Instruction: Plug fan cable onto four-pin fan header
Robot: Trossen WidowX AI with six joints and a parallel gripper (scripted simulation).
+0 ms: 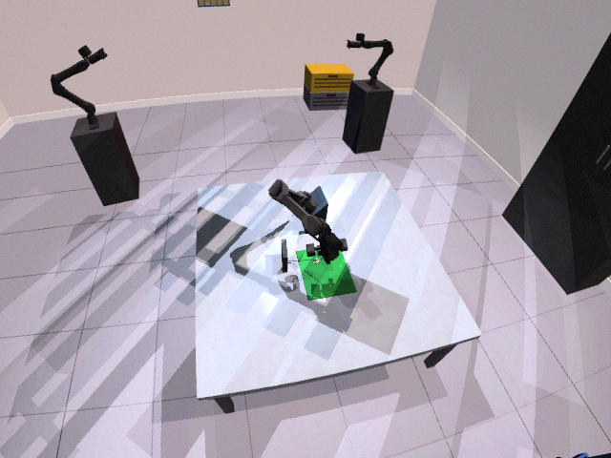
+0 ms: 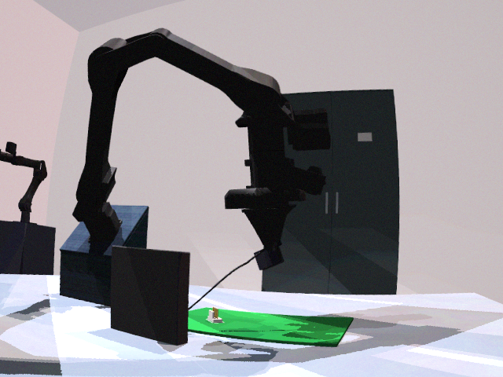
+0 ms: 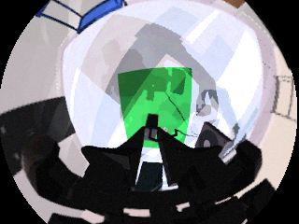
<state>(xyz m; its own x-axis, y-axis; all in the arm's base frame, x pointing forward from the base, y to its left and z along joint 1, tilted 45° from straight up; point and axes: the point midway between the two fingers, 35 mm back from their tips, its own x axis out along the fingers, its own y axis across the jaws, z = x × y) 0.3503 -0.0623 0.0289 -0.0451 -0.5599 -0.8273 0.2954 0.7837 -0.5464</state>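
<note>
The green board lies 20 mm behind my gripper tip, 10 mm to the left of it and 140 mm below it. Also, from my gripper tip: black fan block (140 mm behind, 160 mm to the right, 70 mm below); then black plug (10 mm behind, 10 mm below).
</note>
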